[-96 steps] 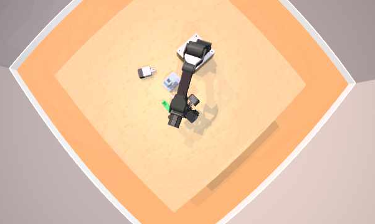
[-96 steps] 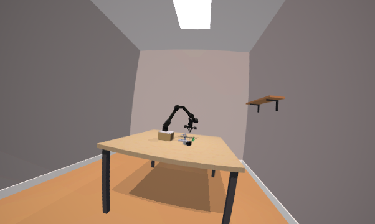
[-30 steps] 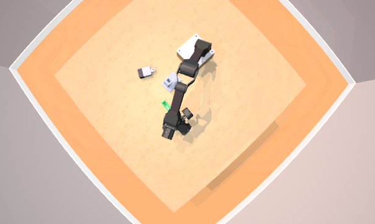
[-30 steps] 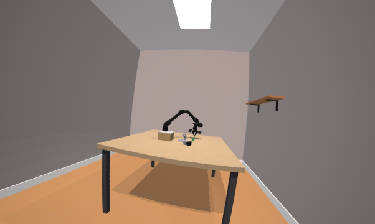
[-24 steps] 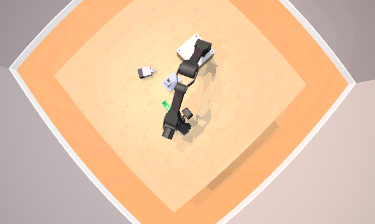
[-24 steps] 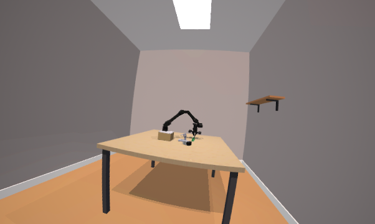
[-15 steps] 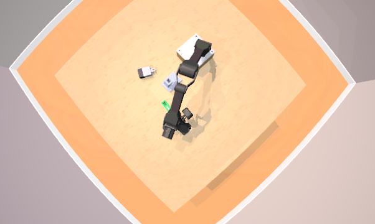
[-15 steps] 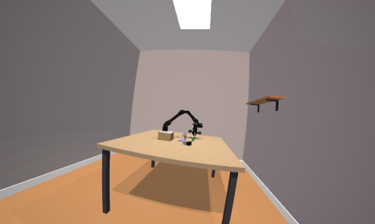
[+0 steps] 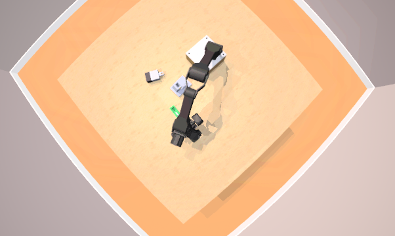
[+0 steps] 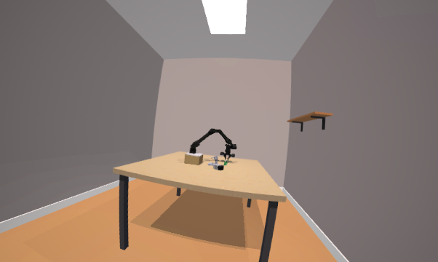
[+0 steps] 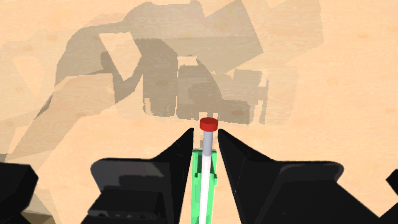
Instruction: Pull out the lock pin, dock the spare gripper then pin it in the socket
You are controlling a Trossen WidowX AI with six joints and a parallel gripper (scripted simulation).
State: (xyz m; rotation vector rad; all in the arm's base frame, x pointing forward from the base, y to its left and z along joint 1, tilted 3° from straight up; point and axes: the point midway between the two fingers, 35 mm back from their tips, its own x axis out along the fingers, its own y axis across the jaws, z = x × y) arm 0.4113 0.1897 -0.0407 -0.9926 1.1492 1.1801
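My gripper tip is 100 mm to the left of the green pin holder and 10 mm past it. Also, from my gripper tip: spare gripper: 380 mm to the right, 90 mm behind; then socket: 220 mm to the right, 140 mm behind, 30 mm above.
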